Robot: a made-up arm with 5 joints. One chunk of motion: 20 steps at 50 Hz.
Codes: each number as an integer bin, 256 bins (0 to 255) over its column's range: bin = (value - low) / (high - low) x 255, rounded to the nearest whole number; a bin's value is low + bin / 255 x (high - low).
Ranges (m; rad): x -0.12..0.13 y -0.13..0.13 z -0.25..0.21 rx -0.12..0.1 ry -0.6..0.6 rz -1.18..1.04
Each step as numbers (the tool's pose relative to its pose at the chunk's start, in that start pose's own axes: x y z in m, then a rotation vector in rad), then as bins.
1 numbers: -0.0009 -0.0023 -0.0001 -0.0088 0.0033 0.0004
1 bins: 121 125 139 129 128 136
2 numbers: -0.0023 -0.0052 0.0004 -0.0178 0.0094 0.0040
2 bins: 120 122 139 118 129 136
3 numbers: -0.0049 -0.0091 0.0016 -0.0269 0.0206 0.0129
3 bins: 117 119 139 108 132 137
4 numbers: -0.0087 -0.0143 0.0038 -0.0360 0.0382 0.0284
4 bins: 114 113 141 97 136 139
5 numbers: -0.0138 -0.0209 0.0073 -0.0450 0.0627 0.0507
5 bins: 108 107 143 87 141 141
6 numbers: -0.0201 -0.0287 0.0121 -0.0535 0.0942 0.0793
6 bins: 102 99 145 77 148 145
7 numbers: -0.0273 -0.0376 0.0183 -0.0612 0.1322 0.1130
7 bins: 95 91 149 68 156 149
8 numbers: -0.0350 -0.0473 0.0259 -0.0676 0.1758 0.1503
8 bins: 87 81 153 61 165 153
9 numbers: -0.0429 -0.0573 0.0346 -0.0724 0.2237 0.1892
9 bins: 79 71 158 55 175 157
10 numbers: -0.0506 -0.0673 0.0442 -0.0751 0.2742 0.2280
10 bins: 71 61 163 52 186 162
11 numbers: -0.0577 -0.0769 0.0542 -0.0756 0.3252 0.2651
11 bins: 64 52 169 51 197 166
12 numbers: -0.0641 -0.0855 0.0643 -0.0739 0.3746 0.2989
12 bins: 57 44 174 53 207 170
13 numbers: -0.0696 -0.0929 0.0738 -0.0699 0.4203 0.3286
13 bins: 51 36 179 58 217 173
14 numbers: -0.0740 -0.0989 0.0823 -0.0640 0.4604 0.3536
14 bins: 47 31 184 65 225 176
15 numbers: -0.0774 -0.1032 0.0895 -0.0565 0.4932 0.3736
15 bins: 43 26 188 74 232 178
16 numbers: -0.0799 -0.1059 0.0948 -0.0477 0.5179 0.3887
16 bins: 41 24 191 84 238 180
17 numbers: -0.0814 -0.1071 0.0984 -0.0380 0.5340 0.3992
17 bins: 39 22 193 95 241 181
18 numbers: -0.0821 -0.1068 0.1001 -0.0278 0.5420 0.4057
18 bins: 39 23 194 107 243 182
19 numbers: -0.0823 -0.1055 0.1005 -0.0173 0.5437 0.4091
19 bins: 38 24 194 119 243 183
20 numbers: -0.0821 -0.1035 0.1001 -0.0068 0.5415 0.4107
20 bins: 39 26 194 131 243 183
